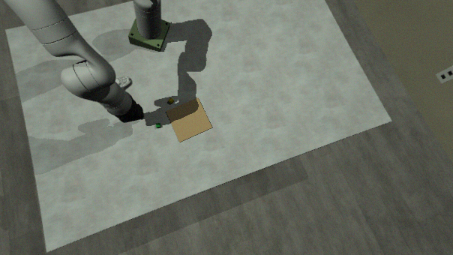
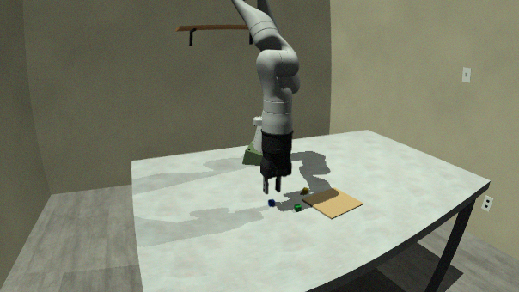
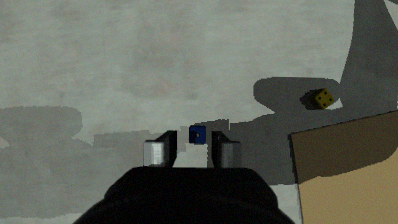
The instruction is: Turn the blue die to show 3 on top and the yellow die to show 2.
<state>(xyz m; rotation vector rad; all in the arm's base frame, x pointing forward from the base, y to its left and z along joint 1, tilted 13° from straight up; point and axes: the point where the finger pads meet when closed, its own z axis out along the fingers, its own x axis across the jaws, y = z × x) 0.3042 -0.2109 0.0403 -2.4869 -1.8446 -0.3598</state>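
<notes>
Now: hand 60 mm above the blue die. From my hand the other things lie so: yellow die: 130 mm to the left, 60 mm below; then tan mat: 160 mm to the left, 100 mm ahead, 60 mm below; then green die: 60 mm below, 60 mm ahead, 40 mm to the left.
</notes>
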